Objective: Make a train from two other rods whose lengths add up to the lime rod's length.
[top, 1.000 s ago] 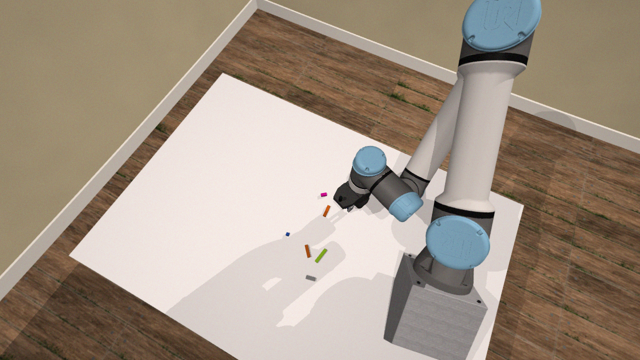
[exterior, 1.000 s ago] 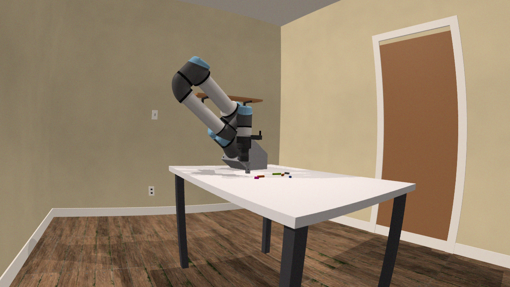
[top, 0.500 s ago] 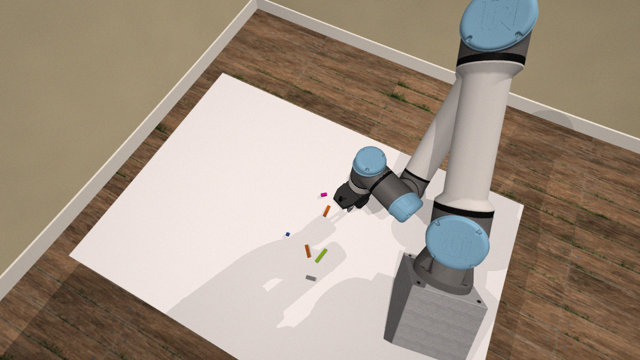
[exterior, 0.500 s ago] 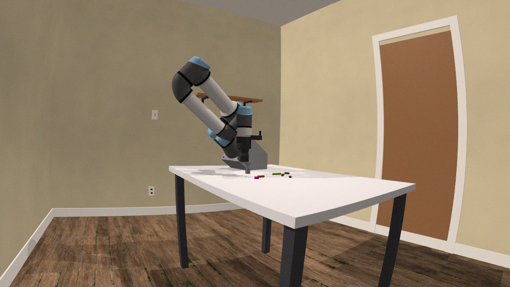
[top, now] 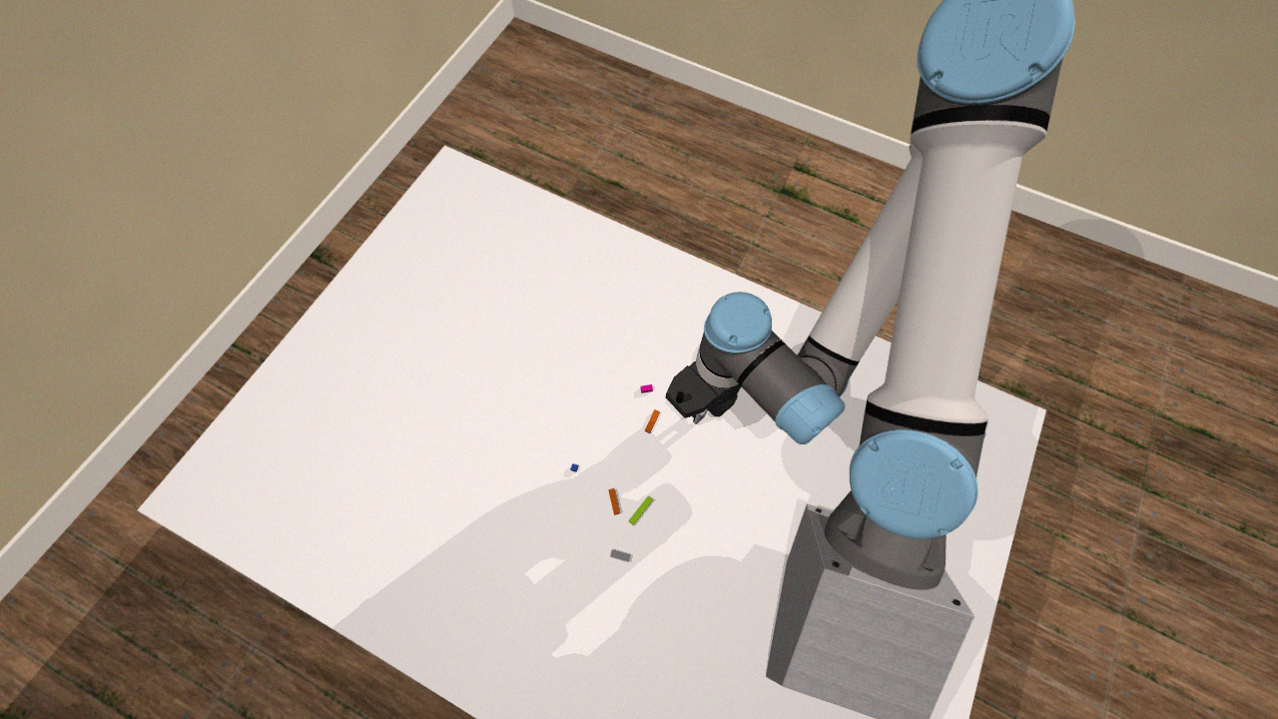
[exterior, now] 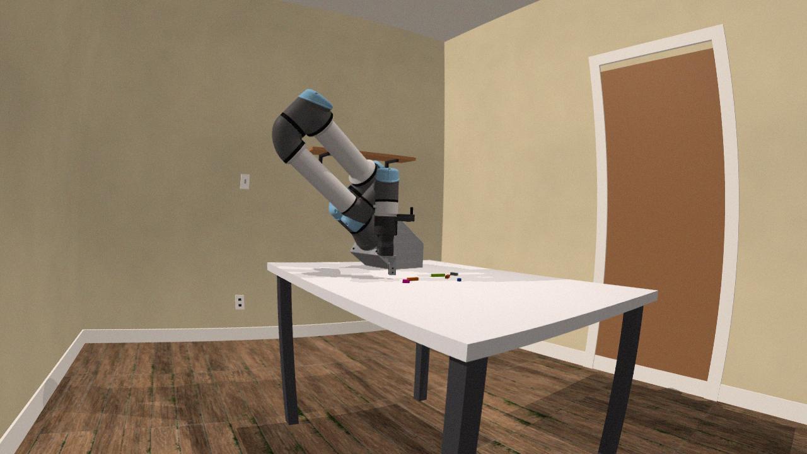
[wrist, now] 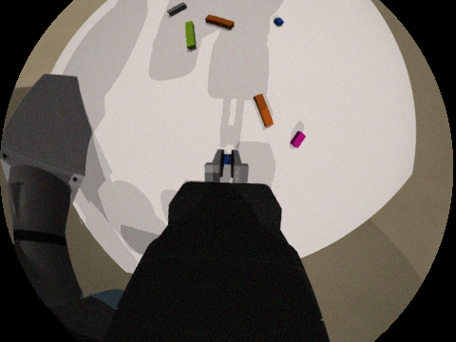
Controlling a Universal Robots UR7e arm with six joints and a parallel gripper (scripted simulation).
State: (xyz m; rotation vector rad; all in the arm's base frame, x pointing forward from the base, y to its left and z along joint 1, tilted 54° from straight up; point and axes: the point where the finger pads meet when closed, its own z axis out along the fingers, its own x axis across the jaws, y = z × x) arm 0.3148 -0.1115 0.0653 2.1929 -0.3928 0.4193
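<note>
Right now my hand is 10 cm short of the magenta rod, 1 cm to the left of it and 3 cm above it. Also, from my hand: lime rod (2 cm ahead, 18 cm to the left, 3 cm below); then grey rod (3 cm ahead, 26 cm to the left, 3 cm below).
</note>
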